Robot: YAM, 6 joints.
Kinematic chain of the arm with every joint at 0, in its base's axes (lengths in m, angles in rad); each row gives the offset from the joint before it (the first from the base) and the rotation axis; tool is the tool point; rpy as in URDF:
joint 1: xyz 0 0 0.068 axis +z
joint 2: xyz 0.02 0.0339 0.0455 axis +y
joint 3: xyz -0.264 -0.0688 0 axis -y
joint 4: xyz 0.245 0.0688 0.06 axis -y
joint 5: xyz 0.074 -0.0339 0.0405 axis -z
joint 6: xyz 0.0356 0 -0.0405 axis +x
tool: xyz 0 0 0 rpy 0 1.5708 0
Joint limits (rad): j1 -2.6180..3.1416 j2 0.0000..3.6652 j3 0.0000..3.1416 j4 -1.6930..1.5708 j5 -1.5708..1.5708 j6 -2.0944..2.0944
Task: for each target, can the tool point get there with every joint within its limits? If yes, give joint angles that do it. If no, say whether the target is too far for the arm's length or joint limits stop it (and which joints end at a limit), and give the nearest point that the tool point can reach.
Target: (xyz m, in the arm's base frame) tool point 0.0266 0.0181 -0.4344
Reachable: no: joint limits stop it (at a limit: joint 2) | nearest point 0.0674 0.0459 -0.3395 | short by 0.107 m
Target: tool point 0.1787 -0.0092 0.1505
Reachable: yes | joints -0.2425 1.1944 0.3977 -0.3010 -1.2710 -1.2308
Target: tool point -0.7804 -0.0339 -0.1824
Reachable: no: too far | nearest point -0.6029 -0.0053 -0.1133 | short by 0.193 m
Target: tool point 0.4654 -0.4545 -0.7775
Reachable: no: too far | nearest point 0.2990 -0.2920 -0.3383 | short by 0.497 m
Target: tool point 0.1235 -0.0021 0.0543
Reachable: yes | joints 0.1042 2.3143 0.6232 -1.4211 0.4340 1.4690
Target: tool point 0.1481 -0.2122 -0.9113
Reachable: no: too far | nearest point 0.1446 -0.2073 -0.3803 | short by 0.531 m
